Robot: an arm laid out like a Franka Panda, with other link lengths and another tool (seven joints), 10 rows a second.
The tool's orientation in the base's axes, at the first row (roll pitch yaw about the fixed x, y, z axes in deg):
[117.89, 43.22, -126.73]
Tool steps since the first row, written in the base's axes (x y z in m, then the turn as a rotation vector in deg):
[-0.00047, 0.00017, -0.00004, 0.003, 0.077, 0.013]
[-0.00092, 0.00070, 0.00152, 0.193, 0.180, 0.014]
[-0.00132, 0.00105, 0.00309, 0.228, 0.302, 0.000]
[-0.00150, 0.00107, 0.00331, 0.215, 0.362, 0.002]
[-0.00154, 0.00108, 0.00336, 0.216, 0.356, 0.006]
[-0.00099, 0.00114, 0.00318, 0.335, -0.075, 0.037]
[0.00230, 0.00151, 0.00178, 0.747, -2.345, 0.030]
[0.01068, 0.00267, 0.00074, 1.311, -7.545, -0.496]
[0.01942, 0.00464, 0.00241, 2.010, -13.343, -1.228]
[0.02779, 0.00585, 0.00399, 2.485, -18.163, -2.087]
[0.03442, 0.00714, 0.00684, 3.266, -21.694, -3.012]
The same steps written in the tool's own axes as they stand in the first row. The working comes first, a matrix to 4 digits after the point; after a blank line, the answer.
The tool's axes in the first row as the columns of a matrix, in the base's axes (used below as rounded here):
[-0.4358, -0.7369, -0.5168]
[-0.5840, -0.2053, 0.7853]
[-0.6848, 0.6441, -0.3409]

[0.00013, 0.00029, 0.00039, -0.055, -0.010, 0.054]
[-0.00105, 0.00151, 0.00051, -0.199, -0.170, 0.037]
[-0.00215, 0.00275, 0.00045, -0.276, -0.230, 0.119]
[-0.00224, 0.00302, 0.00049, -0.306, -0.231, 0.172]
[-0.00226, 0.00308, 0.00050, -0.306, -0.228, 0.166]
[-0.00241, 0.00254, 0.00032, -0.128, -0.208, -0.245]
[-0.00310, -0.00086, -0.00061, 1.023, -0.050, -2.238]
[-0.00672, -0.00794, -0.00367, 4.175, 0.263, -6.434]
[-0.01282, -0.01371, -0.00721, 7.757, 0.467, -11.098]
[-0.01826, -0.01911, -0.01113, 10.953, 0.553, -14.836]
[-0.02385, -0.02242, -0.01451, 13.309, 0.107, -17.697]

